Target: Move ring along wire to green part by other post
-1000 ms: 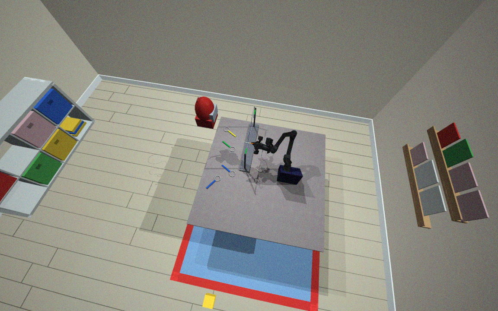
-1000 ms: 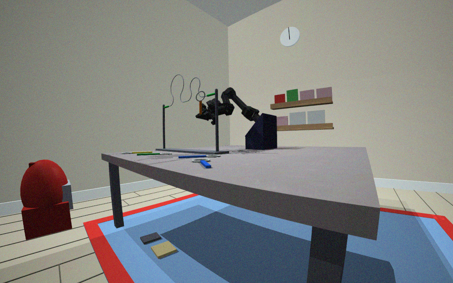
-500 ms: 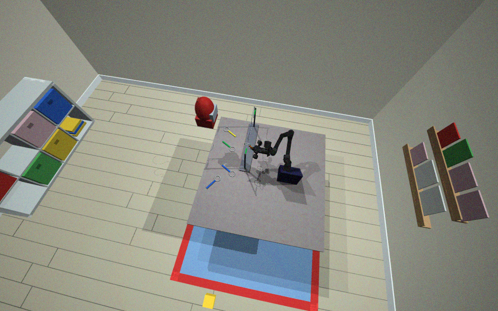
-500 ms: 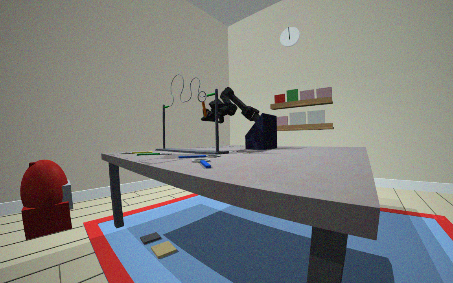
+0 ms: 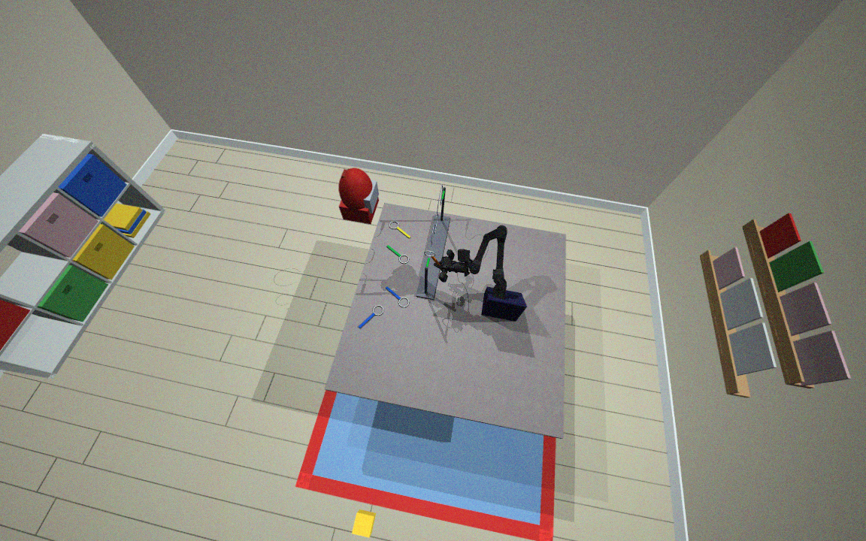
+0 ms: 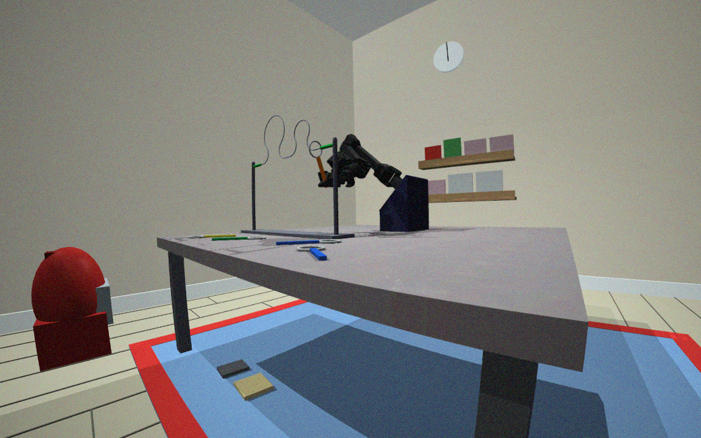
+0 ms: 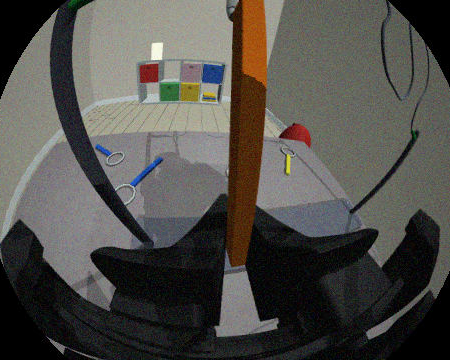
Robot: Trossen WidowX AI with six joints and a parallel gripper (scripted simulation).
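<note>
The ring with orange handle lies 10 mm ahead of my gripper tip, 10 mm to the left of it and 90 mm above it.
</note>
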